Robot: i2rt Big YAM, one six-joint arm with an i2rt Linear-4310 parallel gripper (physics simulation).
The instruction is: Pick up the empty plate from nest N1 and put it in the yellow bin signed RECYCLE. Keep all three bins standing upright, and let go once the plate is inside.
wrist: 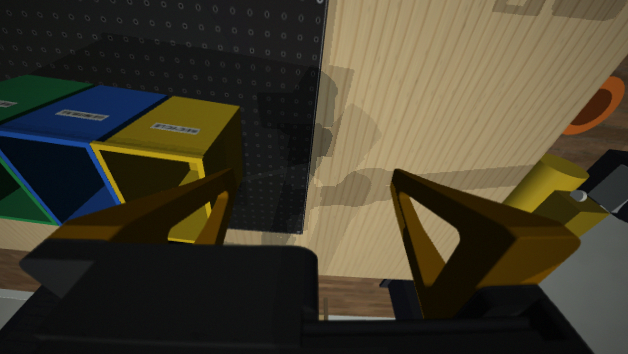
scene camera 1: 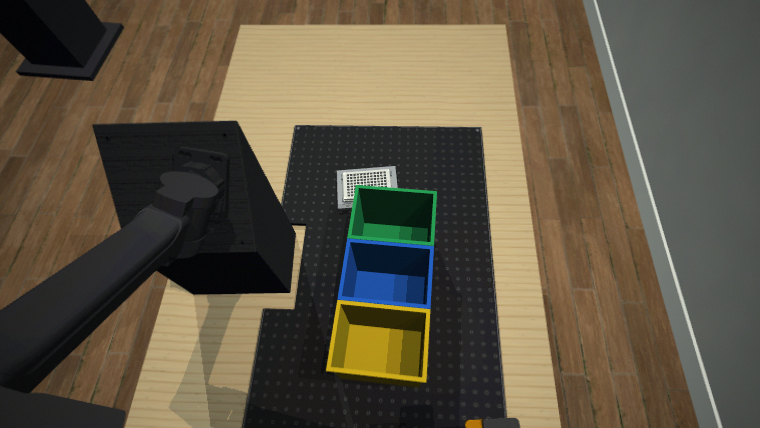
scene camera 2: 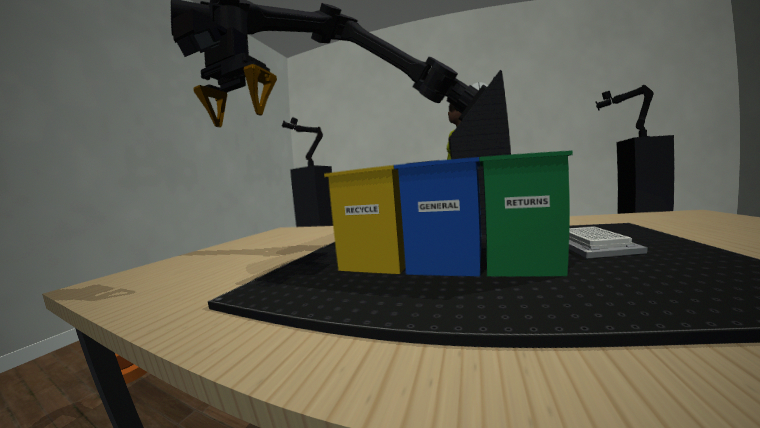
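Seen in the pictures: gripper, fingertip midpoint: (wrist: 313,177) (scene camera 2: 237,121); arm's base, origin of the base link: (scene camera 1: 204,183) (scene camera 2: 475,106).
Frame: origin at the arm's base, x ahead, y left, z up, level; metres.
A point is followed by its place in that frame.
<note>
The white plate (scene camera 1: 365,183) @(y 0.235, x 0.227, z -0.348 m) (scene camera 2: 598,234) @(y 0.236, x 0.241, z -0.338 m) sits on a grey nest (scene camera 1: 393,173) @(y 0.277, x 0.298, z -0.352 m) (scene camera 2: 612,252) @(y 0.233, x 0.314, z -0.355 m) beside the green bin, which hides part of both. I cannot read a nest label. The yellow bin signed RECYCLE (scene camera 1: 377,375) @(y -0.257, x 0.327, z -0.184 m) (scene camera 2: 366,239) @(y -0.189, x 0.409, z -0.303 m) (wrist: 207,115) @(y -0.216, x 0.409, z -0.307 m) stands upright at the end of the row and looks empty in scene camera 1. My gripper (scene camera 2: 239,119) @(y -0.379, x 0.498, z -0.074 m) (wrist: 313,177) @(y -0.379, x 0.498, z -0.074 m) is open and empty. It hangs high, beyond the yellow bin's outer side, away from the plate. In the wrist view its left finger overlaps part of the yellow bin.
The blue GENERAL bin (scene camera 1: 390,257) @(y -0.006, x 0.322, z -0.251 m) (scene camera 2: 441,239) @(y -0.061, x 0.408, z -0.304 m) (wrist: 120,102) @(y -0.078, x 0.408, z -0.307 m) and green RETURNS bin (scene camera 1: 396,210) @(y 0.124, x 0.322, z -0.276 m) (scene camera 2: 526,239) @(y 0.066, x 0.406, z -0.306 m) (wrist: 45,90) @(y 0.045, x 0.406, z -0.311 m) stand upright, in a tight row with the yellow one on the black pegboard mat (scene camera 1: 462,159) @(y 0.348, x 0.484, z -0.363 m) (scene camera 2: 425,313) @(y -0.060, x 0.534, z -0.363 m). The arm's black pedestal (scene camera 1: 271,244) @(y -0.029, x 0.077, z -0.184 m) (scene camera 2: 483,127) @(y 0.016, x 0.071, z -0.079 m) rises beside the row.
</note>
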